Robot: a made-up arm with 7 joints. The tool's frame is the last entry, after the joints. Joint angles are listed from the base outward. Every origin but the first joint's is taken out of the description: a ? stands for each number. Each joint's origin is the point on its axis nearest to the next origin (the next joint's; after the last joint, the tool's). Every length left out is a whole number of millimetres.
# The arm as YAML. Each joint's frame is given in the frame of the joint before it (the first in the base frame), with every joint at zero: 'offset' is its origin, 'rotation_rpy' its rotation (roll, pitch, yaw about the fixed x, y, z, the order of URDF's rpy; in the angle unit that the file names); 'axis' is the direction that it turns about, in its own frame. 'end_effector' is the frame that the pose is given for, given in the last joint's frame.
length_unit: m
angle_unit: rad
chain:
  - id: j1
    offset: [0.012, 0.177, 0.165]
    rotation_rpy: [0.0, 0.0, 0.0]
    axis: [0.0, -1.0, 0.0]
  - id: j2
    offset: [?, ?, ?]
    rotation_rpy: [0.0, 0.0, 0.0]
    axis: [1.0, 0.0, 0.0]
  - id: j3
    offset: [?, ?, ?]
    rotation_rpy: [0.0, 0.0, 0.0]
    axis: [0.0, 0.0, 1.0]
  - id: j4
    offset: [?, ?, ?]
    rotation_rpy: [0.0, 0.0, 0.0]
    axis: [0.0, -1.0, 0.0]
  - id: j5
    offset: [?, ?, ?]
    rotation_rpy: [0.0, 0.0, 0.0]
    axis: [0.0, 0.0, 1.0]
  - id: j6
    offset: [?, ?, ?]
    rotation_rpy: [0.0, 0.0, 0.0]
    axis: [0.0, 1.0, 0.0]
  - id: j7
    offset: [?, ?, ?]
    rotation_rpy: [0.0, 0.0, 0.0]
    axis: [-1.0, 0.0, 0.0]
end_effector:
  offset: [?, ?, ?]
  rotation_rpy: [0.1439, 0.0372, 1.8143]
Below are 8 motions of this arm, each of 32 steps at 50 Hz.
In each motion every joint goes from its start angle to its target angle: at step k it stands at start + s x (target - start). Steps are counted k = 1, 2, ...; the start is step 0. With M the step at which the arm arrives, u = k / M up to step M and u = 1 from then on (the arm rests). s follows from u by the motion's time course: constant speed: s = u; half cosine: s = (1 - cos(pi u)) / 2; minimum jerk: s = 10 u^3 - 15 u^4 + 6 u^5.
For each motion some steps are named. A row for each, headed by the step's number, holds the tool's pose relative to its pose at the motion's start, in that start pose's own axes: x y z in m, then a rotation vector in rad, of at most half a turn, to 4 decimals.
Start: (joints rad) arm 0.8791 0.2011 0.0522 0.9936 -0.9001 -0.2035 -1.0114
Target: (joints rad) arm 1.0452 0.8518 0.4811 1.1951 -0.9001 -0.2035 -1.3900
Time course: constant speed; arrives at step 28
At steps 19, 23, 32:
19: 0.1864 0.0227 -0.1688 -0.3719 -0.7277 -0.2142
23: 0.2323 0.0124 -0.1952 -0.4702 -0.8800 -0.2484
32: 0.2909 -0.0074 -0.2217 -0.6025 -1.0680 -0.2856

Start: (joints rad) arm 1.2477 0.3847 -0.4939 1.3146 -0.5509 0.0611 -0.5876
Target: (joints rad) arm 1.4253 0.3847 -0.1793 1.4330 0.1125 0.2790 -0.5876
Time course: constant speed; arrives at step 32
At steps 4, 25, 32:
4: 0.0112 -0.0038 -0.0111 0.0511 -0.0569 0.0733
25: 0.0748 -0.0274 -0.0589 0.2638 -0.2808 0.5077
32: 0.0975 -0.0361 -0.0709 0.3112 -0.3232 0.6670

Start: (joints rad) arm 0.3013 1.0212 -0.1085 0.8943 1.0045 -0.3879 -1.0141
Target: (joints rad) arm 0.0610 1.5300 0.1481 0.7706 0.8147 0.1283 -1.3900
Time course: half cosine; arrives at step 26
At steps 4, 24, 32:
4: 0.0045 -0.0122 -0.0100 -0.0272 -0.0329 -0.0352
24: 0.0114 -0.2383 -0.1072 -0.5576 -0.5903 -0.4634
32: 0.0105 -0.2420 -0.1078 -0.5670 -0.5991 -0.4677

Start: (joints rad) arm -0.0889 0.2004 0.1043 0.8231 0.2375 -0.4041 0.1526
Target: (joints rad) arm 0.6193 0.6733 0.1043 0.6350 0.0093 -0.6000 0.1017
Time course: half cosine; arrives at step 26
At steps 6, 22, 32:
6: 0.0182 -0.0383 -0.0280 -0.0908 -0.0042 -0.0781
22: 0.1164 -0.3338 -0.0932 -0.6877 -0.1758 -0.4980
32: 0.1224 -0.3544 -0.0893 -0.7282 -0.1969 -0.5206

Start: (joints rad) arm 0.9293 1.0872 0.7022 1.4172 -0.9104 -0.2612 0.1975
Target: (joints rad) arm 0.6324 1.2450 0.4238 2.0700 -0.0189 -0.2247 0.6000
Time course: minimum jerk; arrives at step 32
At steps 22, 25, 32:
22: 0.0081 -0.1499 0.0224 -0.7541 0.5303 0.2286
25: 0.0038 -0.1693 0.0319 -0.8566 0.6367 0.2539
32: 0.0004 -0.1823 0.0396 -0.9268 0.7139 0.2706

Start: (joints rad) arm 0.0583 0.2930 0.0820 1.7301 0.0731 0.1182 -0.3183
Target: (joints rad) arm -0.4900 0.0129 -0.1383 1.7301 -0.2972 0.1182 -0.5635
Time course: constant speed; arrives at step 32
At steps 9, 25, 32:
9: -0.0168 0.0400 0.0466 0.1378 -0.0304 -0.0709
25: -0.0449 0.0854 0.1427 0.3550 -0.0690 -0.1943
32: -0.0572 0.0942 0.1868 0.4392 -0.0814 -0.2454

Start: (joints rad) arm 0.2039 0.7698 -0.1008 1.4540 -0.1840 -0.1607 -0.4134
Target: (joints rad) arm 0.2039 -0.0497 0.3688 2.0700 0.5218 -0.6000 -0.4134
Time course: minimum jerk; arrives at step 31
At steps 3, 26, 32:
3: -0.0013 -0.0010 0.0001 -0.0048 -0.0029 0.0142
26: -0.0624 -0.1439 0.0292 -0.6778 -0.6821 1.4681
32: -0.0614 -0.1484 0.0311 -0.7030 -0.7163 1.5034

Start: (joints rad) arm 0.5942 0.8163 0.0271 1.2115 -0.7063 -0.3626 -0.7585
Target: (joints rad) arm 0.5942 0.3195 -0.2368 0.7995 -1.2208 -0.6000 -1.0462
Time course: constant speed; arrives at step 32
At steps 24, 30, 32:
24: -0.1556 -0.0422 0.1160 -0.0835 0.3044 0.2029
30: -0.1892 -0.0674 0.1445 -0.1254 0.3848 0.2848
32: -0.1997 -0.0769 0.1538 -0.1409 0.4113 0.3147

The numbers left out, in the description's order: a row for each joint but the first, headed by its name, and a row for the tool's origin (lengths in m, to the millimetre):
j2: -0.029 0.0 -0.016
j3: 0.0 -0.023 -0.254
j4: -0.028 -0.007 0.0
j5: 0.0 0.0 -0.321
j6: -0.022 0.016 0.0
j7: -0.004 0.0 0.012
tool: 0.0 0.023 0.016

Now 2 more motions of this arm.
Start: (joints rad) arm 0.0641 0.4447 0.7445 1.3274 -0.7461 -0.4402 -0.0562
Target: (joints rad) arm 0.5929 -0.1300 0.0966 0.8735 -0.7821 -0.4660 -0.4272
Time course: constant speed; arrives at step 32
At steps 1, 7, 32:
1: -0.0128 -0.0006 -0.0018 -0.0012 0.0062 0.0261
7: -0.0894 -0.0148 -0.0129 -0.0183 0.0476 0.1788
32: -0.3375 -0.2411 -0.0365 -0.2840 0.2763 0.6912

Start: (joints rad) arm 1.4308 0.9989 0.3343 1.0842 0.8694 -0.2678 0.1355
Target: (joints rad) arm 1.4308 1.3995 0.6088 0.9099 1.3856 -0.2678 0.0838
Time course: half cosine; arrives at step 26
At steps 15, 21, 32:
15: 0.0506 -0.1112 -0.0118 -0.2915 -0.1385 0.1490
21: 0.0621 -0.1680 -0.0148 -0.4427 -0.1625 0.2339
32: 0.0640 -0.1855 -0.0153 -0.4891 -0.1642 0.2615

